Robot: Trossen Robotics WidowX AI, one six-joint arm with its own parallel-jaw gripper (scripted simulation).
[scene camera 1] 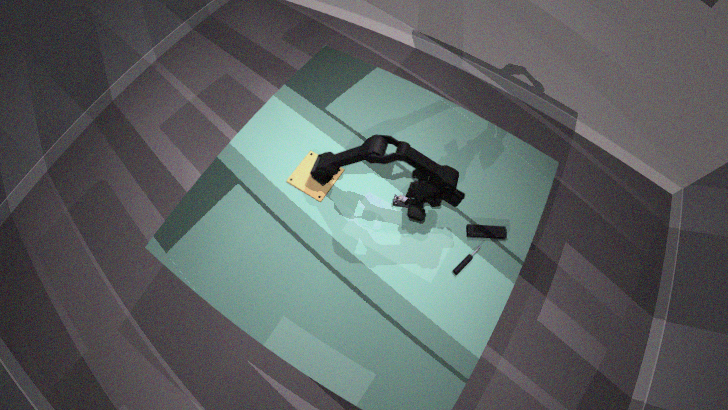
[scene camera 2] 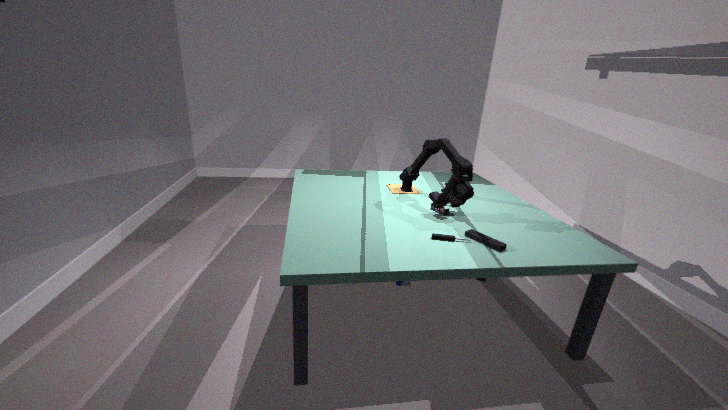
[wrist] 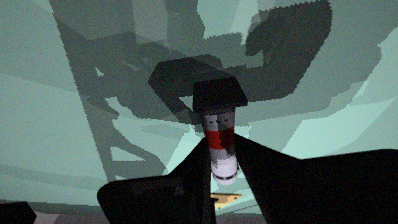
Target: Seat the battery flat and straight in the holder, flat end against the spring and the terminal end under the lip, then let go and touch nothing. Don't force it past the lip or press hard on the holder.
Labels:
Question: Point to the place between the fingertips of my gripper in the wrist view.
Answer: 219, 139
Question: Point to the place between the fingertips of my gripper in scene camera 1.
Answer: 405, 200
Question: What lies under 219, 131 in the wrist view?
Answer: A battery.

